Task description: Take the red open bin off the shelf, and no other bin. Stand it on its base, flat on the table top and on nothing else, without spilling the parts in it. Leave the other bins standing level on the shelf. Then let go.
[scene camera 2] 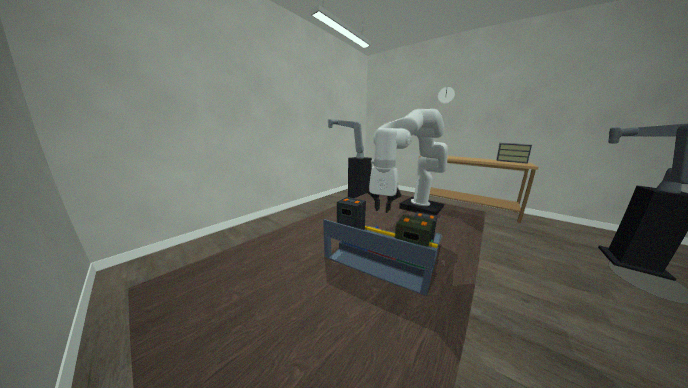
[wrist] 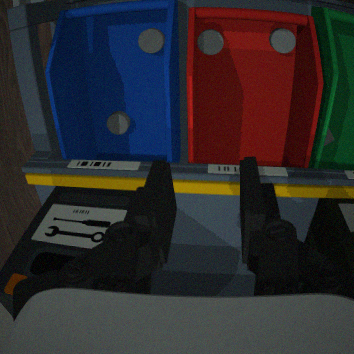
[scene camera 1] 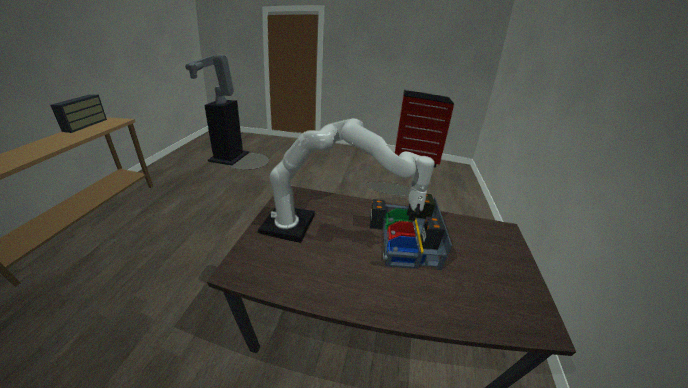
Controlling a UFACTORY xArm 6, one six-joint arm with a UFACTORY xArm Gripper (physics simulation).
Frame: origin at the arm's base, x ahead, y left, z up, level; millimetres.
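Seen in the pictures: gripper, fingertip midpoint: (scene camera 2: 382, 210) (wrist: 206, 183) (scene camera 1: 410, 217); arm's base, link origin: (scene camera 2: 420, 202) (scene camera 1: 286, 221).
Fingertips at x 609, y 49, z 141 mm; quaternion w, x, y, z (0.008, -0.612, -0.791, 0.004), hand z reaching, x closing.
Pixels of each thing's middle, then the offset from my fingertips to it. Level surfaces: height alone.
- red open bin, body centre: (wrist: 248, 105) (scene camera 1: 405, 233) dx +1, dy +35, dz -128 mm
- blue bin, body centre: (wrist: 119, 95) (scene camera 1: 406, 249) dx +11, dy -81, dz -128 mm
- green bin, body centre: (scene camera 1: 402, 220) dx -26, dy +141, dz -128 mm
- yellow strip, body centre: (wrist: 246, 186) (scene camera 2: 384, 232) (scene camera 1: 416, 225) dx +42, dy +37, dz -65 mm
- olive box, body centre: (scene camera 2: 413, 235) (scene camera 1: 424, 205) dx +70, dy +156, dz -21 mm
- table, surface height: dz -171 mm
The red open bin (scene camera 1: 401, 231) (wrist: 270, 110) sits in the blue-grey shelf (scene camera 2: 375, 240) (wrist: 27, 90), between the blue bin (scene camera 1: 402, 247) (wrist: 135, 80) and the green bin (scene camera 1: 398, 216) (wrist: 345, 75). Two grey round parts show in the red bin. My gripper (scene camera 1: 418, 212) (scene camera 2: 383, 209) (wrist: 206, 183) is partly open and empty, pointing down above the shelf. In the wrist view its fingertips overlap the labelled edge, one near the blue bin's right end, the other over the red bin's label. The lower part of the red bin is hidden in scene camera 2.
A yellow strip (scene camera 1: 419, 235) (scene camera 2: 380, 231) (wrist: 100, 183) runs along the shelf. A dark box (scene camera 1: 434, 235) (scene camera 2: 351, 212) (wrist: 85, 225) and an olive box (scene camera 1: 429, 205) (scene camera 2: 416, 230) stand behind the bins. Another dark box (scene camera 1: 378, 215) stands on the table (scene camera 1: 325, 280) beside the shelf.
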